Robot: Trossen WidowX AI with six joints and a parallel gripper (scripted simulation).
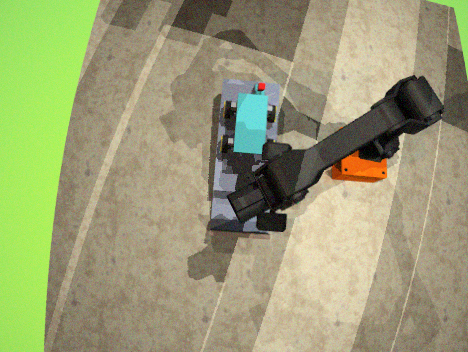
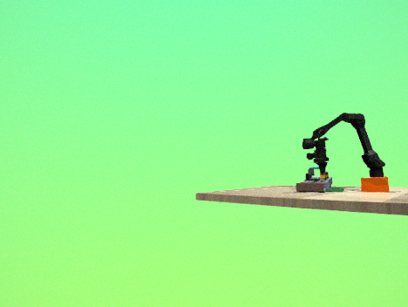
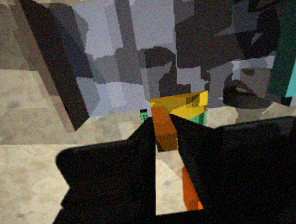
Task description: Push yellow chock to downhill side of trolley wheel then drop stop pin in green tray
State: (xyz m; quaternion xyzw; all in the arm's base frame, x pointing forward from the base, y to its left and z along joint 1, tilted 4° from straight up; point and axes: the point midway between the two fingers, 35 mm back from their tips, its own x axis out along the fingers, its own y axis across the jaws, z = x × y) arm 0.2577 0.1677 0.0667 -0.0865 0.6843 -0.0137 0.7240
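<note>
The red-headed stop pin lies 24 cm to the right of my gripper tip, 6 cm ahead of it and 2 cm above it. Also, from my gripper tip: cyan trolley: 14 cm to the right, 7 cm ahead; yellow chock: 2 cm to the right, 1 cm below; green tray: 11 cm below, 6 cm behind, 5 cm to the right.
</note>
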